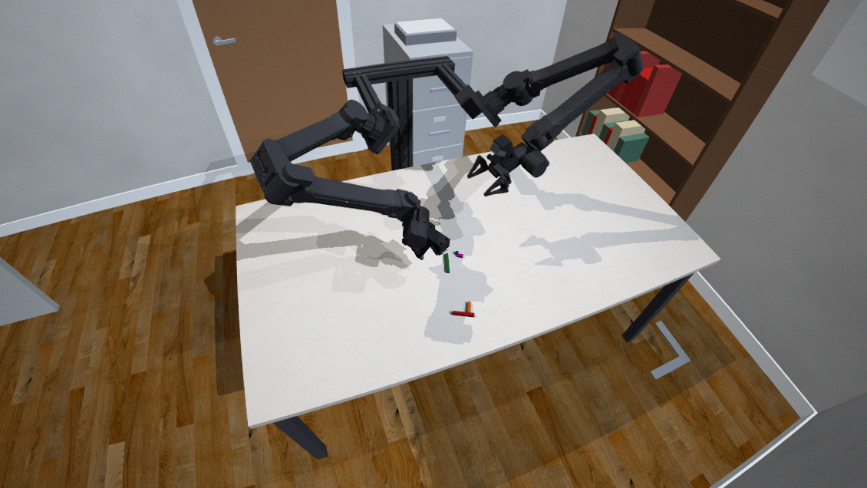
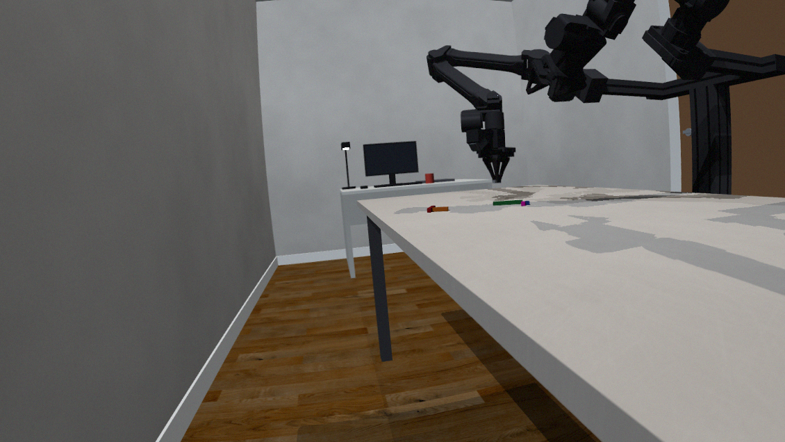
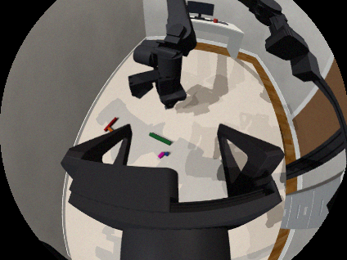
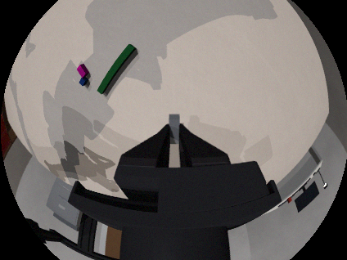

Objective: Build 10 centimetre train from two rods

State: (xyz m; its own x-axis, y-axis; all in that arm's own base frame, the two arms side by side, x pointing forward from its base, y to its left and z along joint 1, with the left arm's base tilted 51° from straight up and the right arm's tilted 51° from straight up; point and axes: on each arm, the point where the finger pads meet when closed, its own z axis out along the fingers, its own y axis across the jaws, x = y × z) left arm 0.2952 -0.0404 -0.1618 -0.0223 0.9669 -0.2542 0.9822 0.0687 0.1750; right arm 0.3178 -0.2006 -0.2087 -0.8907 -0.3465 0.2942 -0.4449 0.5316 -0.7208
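Note:
Now: the red rod 230 mm ahead of my right hand, 50 mm to the left of it and 60 mm below it. From my right hand the other things lie so: green rod (30 mm ahead, 100 mm to the left, 60 mm below); grey rod (10 mm below); blue rod (150 mm to the left, 60 mm below).

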